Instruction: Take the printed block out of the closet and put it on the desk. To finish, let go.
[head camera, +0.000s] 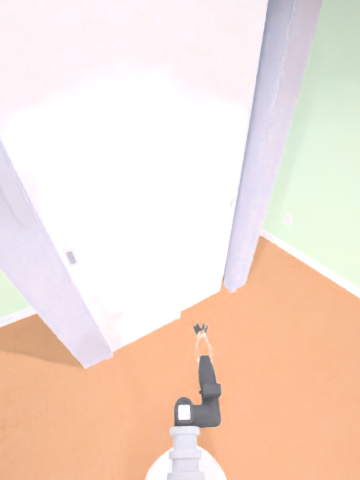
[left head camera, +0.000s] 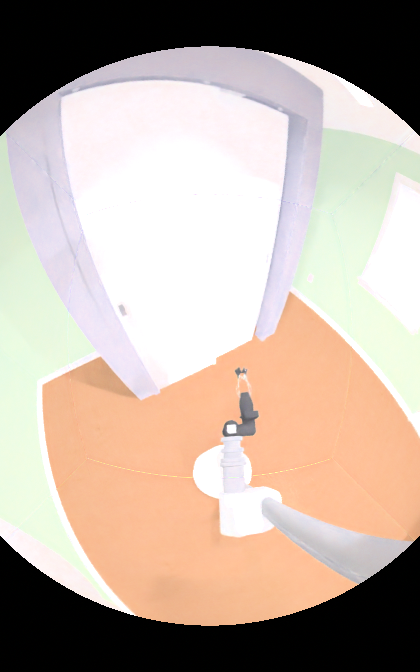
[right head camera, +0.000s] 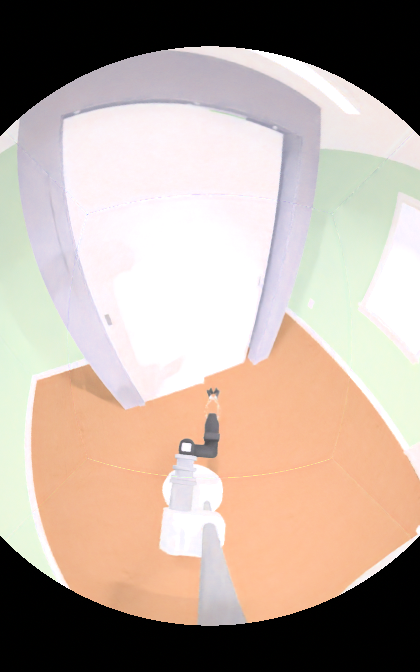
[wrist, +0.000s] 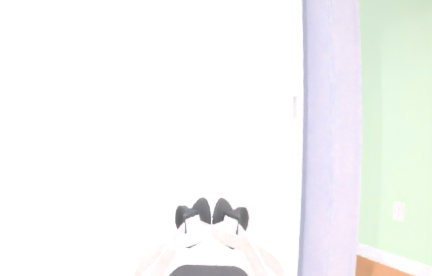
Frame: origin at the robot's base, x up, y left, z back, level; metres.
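Where they show: gripper, fingertip midpoint: (head camera: 199, 322) (wrist: 212, 212).
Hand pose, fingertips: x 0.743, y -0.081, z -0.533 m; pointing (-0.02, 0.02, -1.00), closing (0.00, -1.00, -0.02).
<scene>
Each offset is from my fingertips to the top centre of the thing. "spot": to the spot under its first point. Level surfaces: height alone.
The closet (head camera: 277, 130) (left head camera: 301, 210) (right head camera: 295, 220) (wrist: 331, 130) has a lilac frame and stands straight ahead. Its white sliding doors (head camera: 145, 200) (left head camera: 185, 240) (right head camera: 185, 200) (wrist: 125, 100) are closed and hide the inside. A grey recessed handle @[spot: dz -0.225, dx +0.206, dy +0.598 m] (head camera: 71, 257) (left head camera: 123, 309) (right head camera: 108, 319) is on the left door. A paler handle @[spot: dz -0.757, dx +0.216, dy -0.298 m] (head camera: 232, 202) (wrist: 295, 107) is near the right edge. My gripper (head camera: 201, 328) (left head camera: 241, 372) (right head camera: 213, 393) (wrist: 212, 212) is shut and empty, its fingertips almost touching, in front of the doors. The printed block and the desk do not show.
The closet's left post @[spot: dz -0.149, dx +0.199, dy +0.677 m] (head camera: 47, 270) (left head camera: 100, 310) (right head camera: 92, 330) juts forward onto the orange floor @[dx -0.770 m] (head camera: 290, 360) (left head camera: 300, 415) (right head camera: 280, 425). Green walls (head camera: 330, 150) (left head camera: 20, 280) (right head camera: 20, 300) (wrist: 395, 125) stand on both sides. A window (left head camera: 395, 255) (right head camera: 395, 280) is at the right.
</scene>
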